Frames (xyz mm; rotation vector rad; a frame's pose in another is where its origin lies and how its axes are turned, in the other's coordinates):
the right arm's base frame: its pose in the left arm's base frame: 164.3 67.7 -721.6 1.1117 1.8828 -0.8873
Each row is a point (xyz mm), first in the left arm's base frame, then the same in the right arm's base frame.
Working: the left arm's base frame: its pose in the right arm's base frame: -595.6 -305.3 -323.0 -1.1117 -1.8828 0.8873

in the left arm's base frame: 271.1 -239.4 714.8
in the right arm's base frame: -1393.9 -279.3 -384.8
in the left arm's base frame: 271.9 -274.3 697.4
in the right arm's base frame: -1392.2 -288.7 -347.0
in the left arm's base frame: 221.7 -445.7 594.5
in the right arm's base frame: -1351.4 -380.5 -167.1
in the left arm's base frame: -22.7 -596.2 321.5
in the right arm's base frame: -1091.4 -610.0 24.4
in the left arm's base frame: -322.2 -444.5 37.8
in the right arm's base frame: -689.8 -773.0 -48.7
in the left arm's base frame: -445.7 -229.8 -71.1
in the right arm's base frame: -473.7 -784.1 -211.2
